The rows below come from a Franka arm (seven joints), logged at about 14 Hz.
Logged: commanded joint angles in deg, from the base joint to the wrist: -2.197 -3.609 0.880 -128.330 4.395 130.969 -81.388; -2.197 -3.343 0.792 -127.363 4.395 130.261 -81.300; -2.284 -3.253 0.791 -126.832 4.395 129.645 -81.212; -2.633 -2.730 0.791 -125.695 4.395 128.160 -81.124; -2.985 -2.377 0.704 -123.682 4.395 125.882 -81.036; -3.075 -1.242 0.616 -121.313 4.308 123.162 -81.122; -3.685 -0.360 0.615 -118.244 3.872 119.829 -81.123; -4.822 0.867 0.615 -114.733 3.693 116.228 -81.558; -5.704 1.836 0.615 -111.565 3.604 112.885 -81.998; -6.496 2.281 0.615 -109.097 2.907 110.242 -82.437; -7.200 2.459 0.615 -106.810 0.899 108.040 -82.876
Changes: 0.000 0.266 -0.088 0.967 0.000 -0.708 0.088; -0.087 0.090 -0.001 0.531 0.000 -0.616 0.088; -0.349 0.523 0.000 1.137 0.000 -1.485 0.088; -0.352 0.353 -0.087 2.013 0.000 -2.278 0.088; -0.090 1.135 -0.088 2.369 -0.087 -2.720 -0.086; -0.610 0.882 -0.001 3.069 -0.436 -3.333 -0.001; -1.137 1.227 0.000 3.511 -0.179 -3.601 -0.435; -0.882 0.969 0.000 3.168 -0.089 -3.343 -0.440; -0.792 0.445 0.000 2.468 -0.697 -2.643 -0.439; -0.704 0.178 0.000 2.287 -2.008 -2.202 -0.439
